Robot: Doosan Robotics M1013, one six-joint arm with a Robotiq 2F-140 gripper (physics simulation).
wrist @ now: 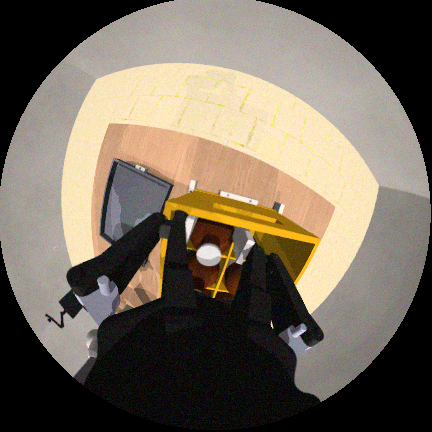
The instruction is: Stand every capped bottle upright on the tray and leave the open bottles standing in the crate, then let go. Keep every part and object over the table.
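Frame: origin at the arm's base, x ahead, y right, z down, level; centimetres.
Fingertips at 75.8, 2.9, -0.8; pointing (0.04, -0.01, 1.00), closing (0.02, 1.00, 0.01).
A point is followed by its place in that frame, as x, y, z.
A yellow crate (240, 224) @[78.1, 4.4, -7.7] stands on the table in the middle of the wrist view, with thin yellow dividers inside. A brown bottle with a white cap (208, 254) @[73.1, 2.9, -6.5] stands upright in it. My gripper (217, 219) @[75.8, 2.9, -0.8] reaches into the crate and is shut on this capped bottle, one light pad on each side of its brown body. Another brown bottle (234, 279) @[66.9, 9.7, -1.8] shows in part beside it, near the right finger; whether it is capped is hidden. The crate's near part is hidden by the gripper. The dark tray (135, 205) @[68.1, -17.2, 9.3] lies left of the crate, and no bottle shows on its visible part.
The wooden table (225, 162) @[85.4, 0.7, 9.8] extends behind the crate and tray. A white bracket (239, 198) @[79.3, 6.1, 6.8] lies along the crate's far side, with small blocks (193, 186) @[78.1, -3.4, 6.9] (278, 207) @[81.0, 15.2, 7.3] near its far corners. The crate's high walls stand close around the fingers. Pale tiled floor (215, 107) lies beyond the table edge.
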